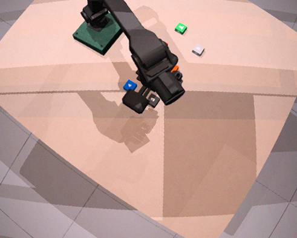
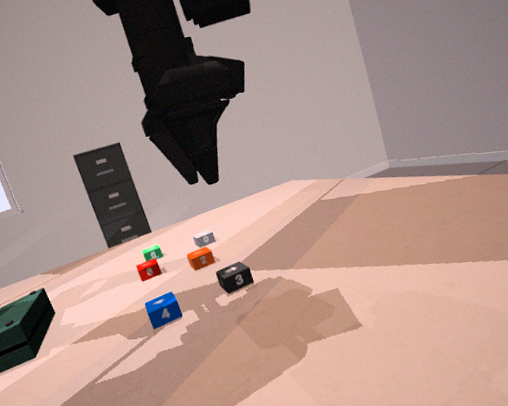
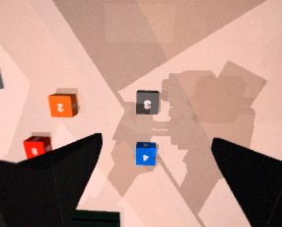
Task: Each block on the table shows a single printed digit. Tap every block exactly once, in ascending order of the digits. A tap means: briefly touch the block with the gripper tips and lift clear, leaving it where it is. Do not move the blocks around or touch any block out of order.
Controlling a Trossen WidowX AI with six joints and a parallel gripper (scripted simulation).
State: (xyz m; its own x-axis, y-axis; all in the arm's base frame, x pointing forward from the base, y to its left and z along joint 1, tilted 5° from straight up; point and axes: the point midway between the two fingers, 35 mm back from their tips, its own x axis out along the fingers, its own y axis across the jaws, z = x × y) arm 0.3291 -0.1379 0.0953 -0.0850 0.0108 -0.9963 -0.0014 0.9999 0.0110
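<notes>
Right now my gripper tip is 30 mm short of the grey block, 250 mm to the right of it and 110 mm above it. From my gripper tip the other things lie so: orange block: 10 mm behind, 130 mm to the left, 110 mm below; then black block: 10 mm to the left, 110 mm below; then blue block: 90 mm behind, 110 mm below.
</notes>
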